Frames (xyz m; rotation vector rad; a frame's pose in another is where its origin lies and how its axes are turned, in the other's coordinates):
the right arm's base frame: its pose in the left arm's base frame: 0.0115 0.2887 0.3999 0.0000 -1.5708 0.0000
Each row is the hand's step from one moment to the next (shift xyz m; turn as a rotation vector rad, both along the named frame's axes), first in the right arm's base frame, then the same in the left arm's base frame.
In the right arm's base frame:
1: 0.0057 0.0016 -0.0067 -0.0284 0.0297 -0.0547
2: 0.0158 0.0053 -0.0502 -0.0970 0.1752 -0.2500
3: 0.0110 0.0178 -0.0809 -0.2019 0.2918 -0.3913
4: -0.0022 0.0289 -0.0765 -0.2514 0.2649 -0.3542
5: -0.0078 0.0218 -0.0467 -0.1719 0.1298 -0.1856
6: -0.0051 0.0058 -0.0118 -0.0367 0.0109 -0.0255
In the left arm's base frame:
1: 0.0067 0.0016 0.0057 0.0547 0.0297 -0.0284
2: 0.0502 0.0053 0.0158 0.2500 0.1752 -0.0970
3: 0.0809 0.0178 0.0110 0.3913 0.2918 -0.2019
4: 0.0765 0.0289 -0.0022 0.3542 0.2649 -0.2514
5: 0.0467 0.0218 -0.0078 0.1856 0.1298 -0.1719
6: 0.0118 0.0058 -0.0051 0.0255 0.0109 -0.0367

